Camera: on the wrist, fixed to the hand. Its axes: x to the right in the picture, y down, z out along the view.
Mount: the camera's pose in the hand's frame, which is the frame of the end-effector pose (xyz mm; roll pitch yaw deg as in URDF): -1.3 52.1 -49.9 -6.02 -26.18 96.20
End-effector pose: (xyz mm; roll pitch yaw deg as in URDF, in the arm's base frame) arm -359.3 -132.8 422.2 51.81 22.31 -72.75
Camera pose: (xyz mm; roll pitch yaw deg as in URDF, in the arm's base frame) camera -290.3 -114.1 432.0 53.44 -69.70 -36.57
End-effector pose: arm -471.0 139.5 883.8 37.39 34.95 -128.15
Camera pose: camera -411.1 99.7 878.0 50.68 -51.90 -82.54
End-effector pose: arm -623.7 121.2 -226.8 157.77 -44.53 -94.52
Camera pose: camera -649.2 170.5 -180.7 -139.01 6.81 174.36
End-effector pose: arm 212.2 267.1 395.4 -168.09 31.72 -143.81
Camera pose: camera 160.8 305.4 428.5 136.05 28.22 98.74
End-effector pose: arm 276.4 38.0 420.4 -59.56 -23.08 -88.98
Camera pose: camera 260.2 11.4 355.3 -27.20 32.68 -7.50
